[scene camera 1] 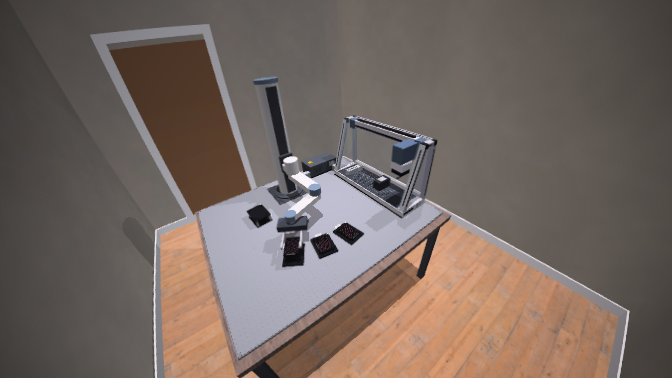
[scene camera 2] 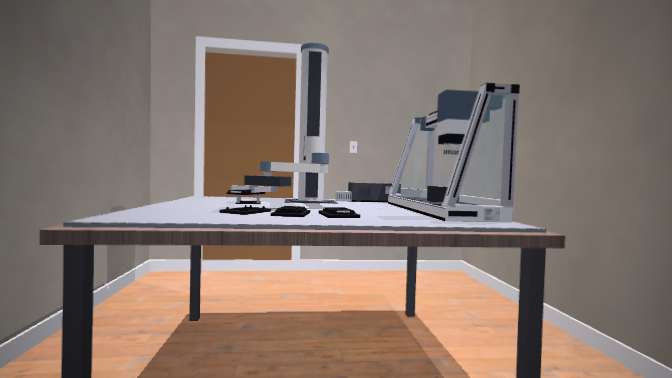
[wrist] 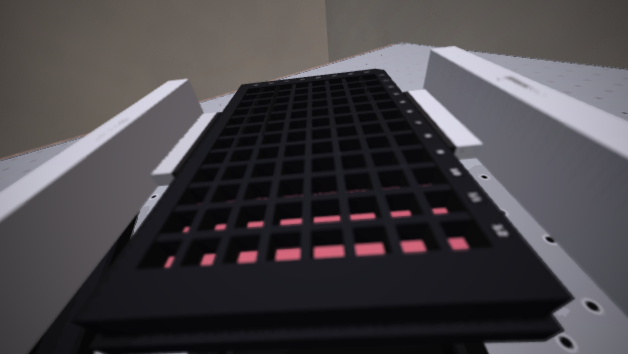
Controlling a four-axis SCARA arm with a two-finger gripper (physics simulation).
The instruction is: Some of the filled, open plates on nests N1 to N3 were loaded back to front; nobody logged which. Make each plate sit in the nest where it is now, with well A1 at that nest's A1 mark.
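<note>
A black well plate (scene camera 1: 293, 246) (scene camera 2: 240, 192) (wrist: 325, 292) with pink-filled wells is held level above the left nest (scene camera 1: 293, 261) (scene camera 2: 245, 210). My gripper (scene camera 1: 292, 244) (scene camera 2: 247, 190) (wrist: 308, 89) is shut on its two long sides. In the wrist view the number 12 is at the plate's near right and the numbers run away along the right edge; the A1 corner is too small to read. A middle plate (scene camera 1: 324, 243) (scene camera 2: 291, 209) and a right plate (scene camera 1: 348, 232) (scene camera 2: 340, 210) sit on their nests, their orientation unreadable. The nests' A1 marks cannot be made out.
A dark raised stand (scene camera 1: 259, 214) is at the left of the table (scene camera 1: 240, 300). The arm's column (scene camera 1: 272, 125) (scene camera 2: 306, 85) rises behind. A framed liquid handler (scene camera 1: 413, 182) (scene camera 2: 466, 145) stands at the right, and a dark box (scene camera 1: 320, 164) (scene camera 2: 369, 191) at the back.
</note>
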